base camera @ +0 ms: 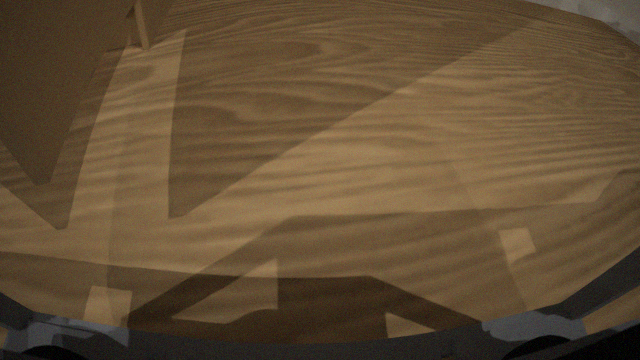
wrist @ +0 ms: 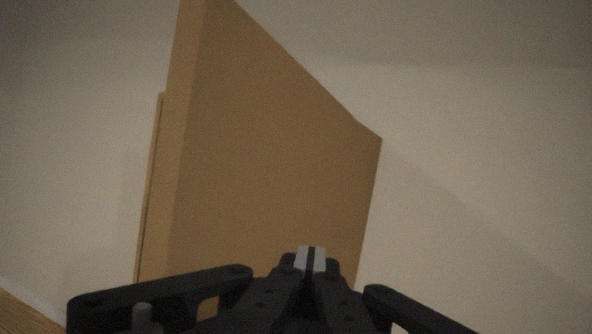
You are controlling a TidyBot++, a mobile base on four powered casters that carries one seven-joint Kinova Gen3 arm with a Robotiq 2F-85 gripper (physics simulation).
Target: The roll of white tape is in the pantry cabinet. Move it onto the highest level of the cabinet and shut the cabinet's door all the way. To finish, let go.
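Frame: origin at the arm's base, x back, y right, z up, level; metres.
Where they show: gripper, fingertip midpoint: [wrist: 309, 264].
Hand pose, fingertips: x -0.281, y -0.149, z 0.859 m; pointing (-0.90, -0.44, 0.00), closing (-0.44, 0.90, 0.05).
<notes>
After its pixels a point has its place.
The pantry cabinet's tan door [wrist: 270, 150] {z 0.910, x -0.384, y -0.257 m} fills the middle of the wrist view, seen at a slant with its thick side edge on the left. A narrow strip of the cabinet [wrist: 150, 185] {z 0.881, x -0.254, y -0.246 m} shows behind that edge; no shelves show there. My gripper [wrist: 309, 264] {z 0.859, x -0.281, y -0.149 m} is shut and empty, its tips together in front of the lower part of the door face. Whether the tips touch the door cannot be told. The door's long handle cannot be made out. The roll of white tape does not show in either view.
In the base view, a brown panel [base camera: 35, 65] {z -0.162, x -0.329, y -0.244 m} stands at the upper left above the wood floor [base camera: 350, 165] {z -0.396, x -0.415, y 0.073 m}, which carries angular shadows. Parts of the base's dark frame [base camera: 300, 350] line the bottom. A pale wall [wrist: 490, 165] {z 0.970, x -1.430, y -0.070 m} stands behind the cabinet.
</notes>
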